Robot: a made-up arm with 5 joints.
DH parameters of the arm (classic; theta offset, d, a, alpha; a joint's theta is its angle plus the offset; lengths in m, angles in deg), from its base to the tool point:
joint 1: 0 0.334 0 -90
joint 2: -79.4 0 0.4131 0
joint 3: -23.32 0 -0.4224 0
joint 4: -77.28 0 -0.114 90
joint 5: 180 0.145 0 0
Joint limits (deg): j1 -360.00..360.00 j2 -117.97..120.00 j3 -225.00..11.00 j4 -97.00..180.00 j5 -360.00..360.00
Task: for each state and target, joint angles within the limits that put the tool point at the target. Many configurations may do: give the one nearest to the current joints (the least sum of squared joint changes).
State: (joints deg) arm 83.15 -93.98 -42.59 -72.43 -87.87
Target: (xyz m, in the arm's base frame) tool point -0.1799 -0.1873 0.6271
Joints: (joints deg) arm 46.15 -109.83 -9.20 -87.74 -87.87
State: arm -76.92 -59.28 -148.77 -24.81 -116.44
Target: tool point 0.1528 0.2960 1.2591
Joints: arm -117.30 -35.01 -136.23 -16.85 -116.44
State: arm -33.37 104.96 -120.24 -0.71 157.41
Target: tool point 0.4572 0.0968 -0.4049
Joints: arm 11.95 100.46 -88.54 1.94 157.41
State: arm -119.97 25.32 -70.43 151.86 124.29
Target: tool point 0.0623 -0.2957 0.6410
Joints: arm -78.10 -8.21 -71.47 165.85 124.29
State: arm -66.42 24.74 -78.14 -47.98 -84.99
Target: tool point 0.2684 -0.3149 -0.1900
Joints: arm -49.56 77.02 -47.43 -33.47 -84.99
